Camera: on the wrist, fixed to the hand. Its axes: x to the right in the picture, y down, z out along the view.
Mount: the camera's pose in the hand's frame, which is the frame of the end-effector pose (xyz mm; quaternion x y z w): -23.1 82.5 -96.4 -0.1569 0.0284 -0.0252 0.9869
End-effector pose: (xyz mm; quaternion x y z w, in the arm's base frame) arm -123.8 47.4 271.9 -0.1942 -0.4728 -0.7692 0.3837
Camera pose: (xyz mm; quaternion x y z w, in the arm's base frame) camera -39.2 -49.0 258.3 -0.2181 -0.3399 -0.8484 0.3422
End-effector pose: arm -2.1 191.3 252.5 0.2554 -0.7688 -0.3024 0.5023
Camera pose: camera 88.3 243.9 327.9 0.2012 -0.6906 -0.4245 0.5500
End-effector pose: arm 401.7 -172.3 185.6 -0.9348 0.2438 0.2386 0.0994
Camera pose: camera 380.8 -263.1 274.8 0.9510 -0.1824 -0.2447 0.0495
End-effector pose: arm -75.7 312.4 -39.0 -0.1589 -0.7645 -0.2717 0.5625
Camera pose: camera 51.5 322.7 -20.2 -0.2181 -0.6999 -0.4068 0.5451
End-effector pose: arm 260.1 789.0 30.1 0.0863 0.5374 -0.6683 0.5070
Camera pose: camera 293.1 887.8 -46.0 0.0111 0.6518 -0.5856 0.4818
